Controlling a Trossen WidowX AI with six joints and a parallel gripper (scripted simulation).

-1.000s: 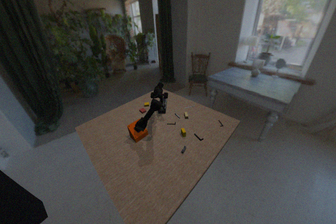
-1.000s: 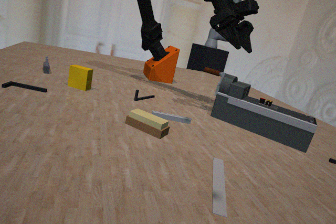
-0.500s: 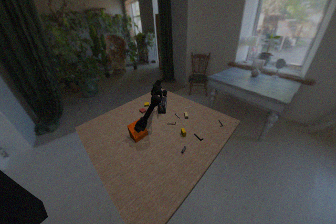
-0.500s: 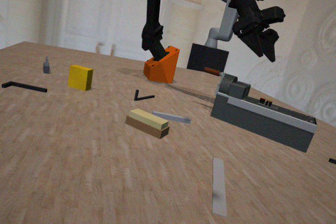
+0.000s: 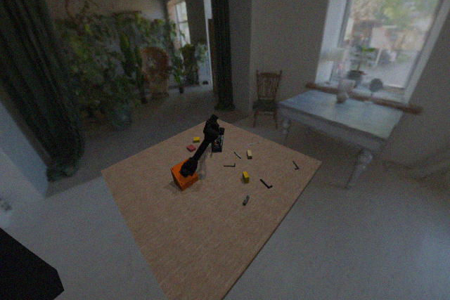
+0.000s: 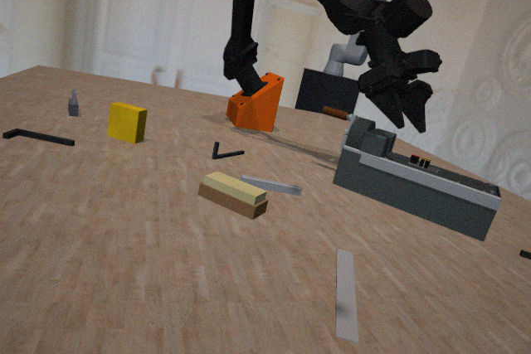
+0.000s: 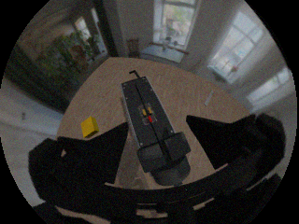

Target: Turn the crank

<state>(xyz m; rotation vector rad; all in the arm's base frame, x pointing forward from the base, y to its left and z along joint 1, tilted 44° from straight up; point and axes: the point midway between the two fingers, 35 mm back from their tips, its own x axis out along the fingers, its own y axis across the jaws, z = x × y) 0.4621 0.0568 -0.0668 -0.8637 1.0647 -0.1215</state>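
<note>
Now: the red pointer 10 mm ahead of my gripper tip, 10 mm to the left of it and 50 mm below it. The rest, counted from my gripper tip: brown crank handle: 130 mm behind, 80 mm to the right, 10 mm below; then red block: 180 mm behind, 180 mm to the left, 120 mm below; then grey bar: 30 mm behind, 240 mm to the right, 120 mm below.
</note>
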